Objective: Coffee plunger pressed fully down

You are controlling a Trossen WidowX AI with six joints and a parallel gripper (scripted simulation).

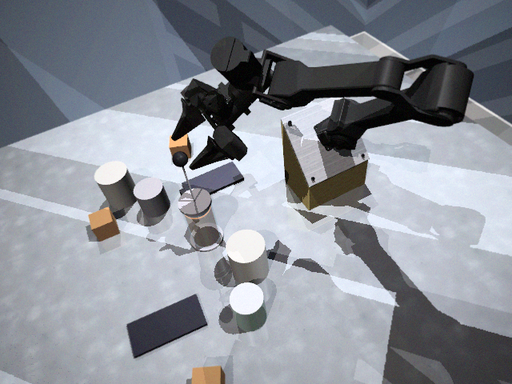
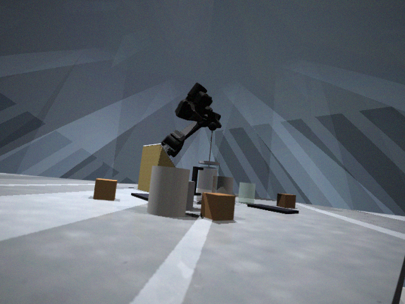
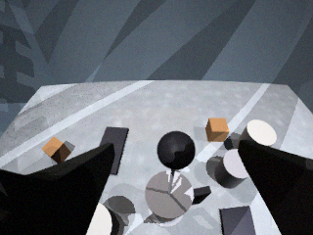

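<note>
Now: the glass coffee press 140 mm below my gripper tip, 20 mm to the right of it and 10 mm ahead of it.
</note>
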